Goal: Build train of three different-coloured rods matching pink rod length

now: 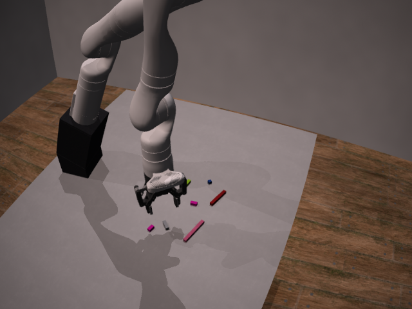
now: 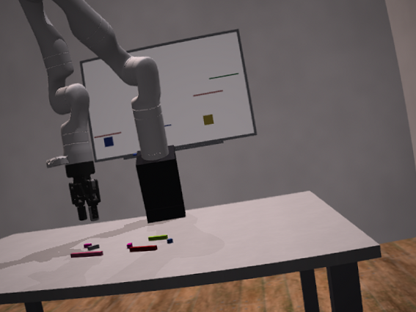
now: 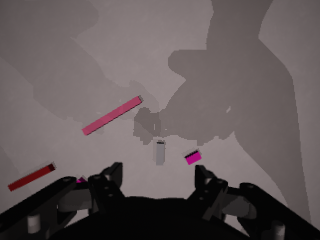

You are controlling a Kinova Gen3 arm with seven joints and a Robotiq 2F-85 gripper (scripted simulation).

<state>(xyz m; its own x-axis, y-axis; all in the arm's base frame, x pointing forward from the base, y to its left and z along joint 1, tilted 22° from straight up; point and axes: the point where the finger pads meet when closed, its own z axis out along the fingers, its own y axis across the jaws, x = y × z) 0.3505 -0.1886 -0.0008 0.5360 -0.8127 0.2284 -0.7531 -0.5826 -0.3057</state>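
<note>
Now: hand 80 mm above the grey rod. Also, from my hand: lime rod 20 mm ahead, 170 mm to the left, 80 mm below; pink rod 90 mm ahead, 80 mm below; red rod 130 mm ahead, 140 mm to the left, 80 mm below.
</note>
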